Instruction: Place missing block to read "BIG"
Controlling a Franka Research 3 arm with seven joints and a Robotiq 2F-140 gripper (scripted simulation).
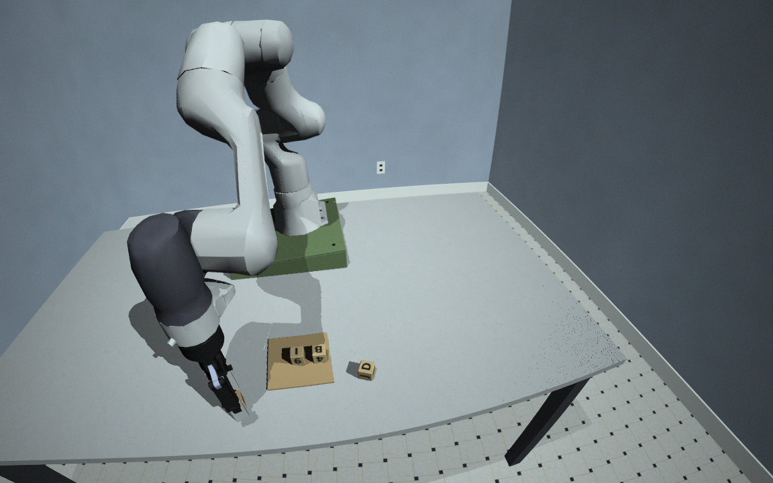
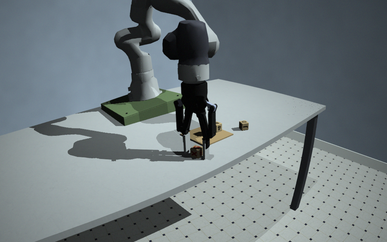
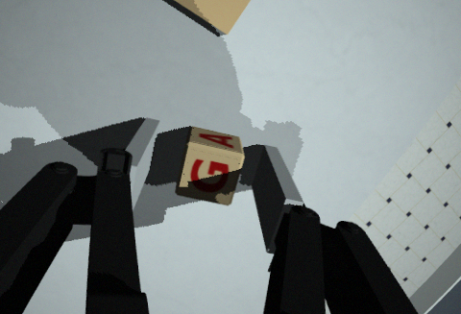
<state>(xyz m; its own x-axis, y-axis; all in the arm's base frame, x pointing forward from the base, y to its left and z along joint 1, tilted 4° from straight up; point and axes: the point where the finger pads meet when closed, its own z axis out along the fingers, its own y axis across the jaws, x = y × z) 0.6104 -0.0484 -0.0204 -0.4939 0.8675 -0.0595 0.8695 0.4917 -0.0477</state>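
Right now the G block is 20 mm below my hand. Round my hand: tan mat 120 mm behind, 110 mm to the left, 30 mm below; then I block 120 mm behind, 110 mm to the left, 10 mm below; then B block 130 mm behind, 160 mm to the left, 10 mm below.
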